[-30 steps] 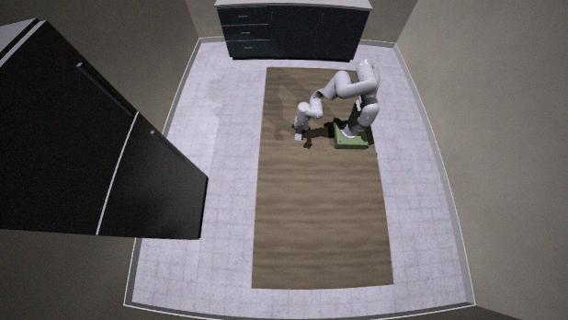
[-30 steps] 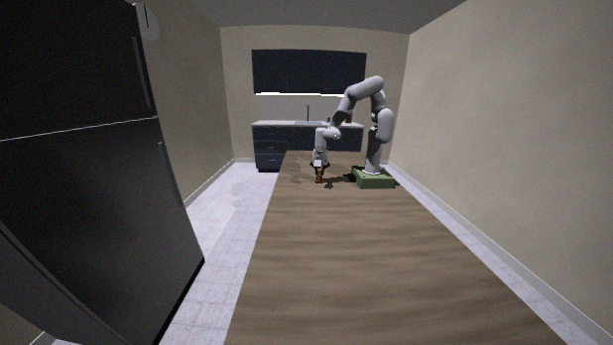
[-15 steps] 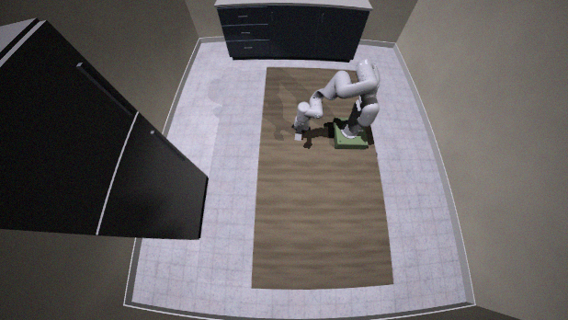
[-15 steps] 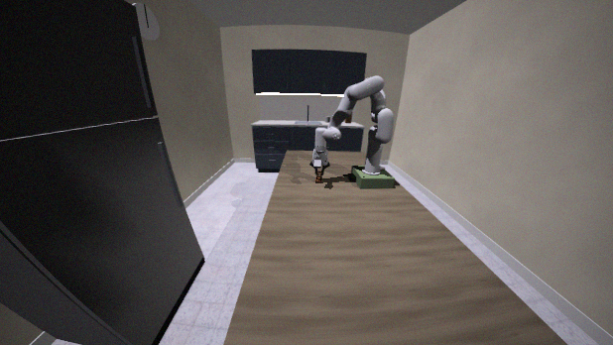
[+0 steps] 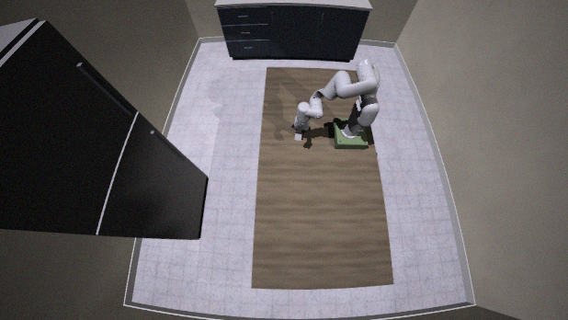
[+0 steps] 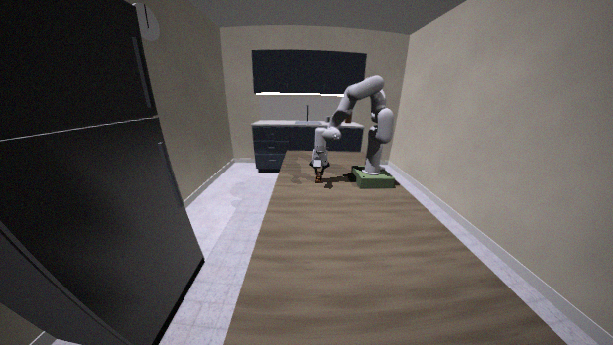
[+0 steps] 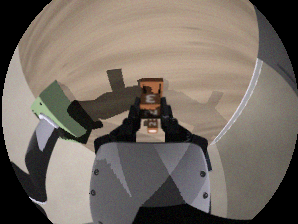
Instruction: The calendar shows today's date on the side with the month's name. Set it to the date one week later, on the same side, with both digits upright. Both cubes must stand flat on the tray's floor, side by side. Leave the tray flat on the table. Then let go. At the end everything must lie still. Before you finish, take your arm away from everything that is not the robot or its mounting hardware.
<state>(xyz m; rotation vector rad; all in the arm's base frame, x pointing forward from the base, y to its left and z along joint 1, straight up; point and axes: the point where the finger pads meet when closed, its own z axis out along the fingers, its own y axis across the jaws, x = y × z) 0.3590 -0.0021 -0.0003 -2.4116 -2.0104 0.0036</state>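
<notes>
My gripper is now 10 mm above the calendar cube. From my hand the other things lie so: calendar tray 70 mm below, 20 mm to the right.
</notes>
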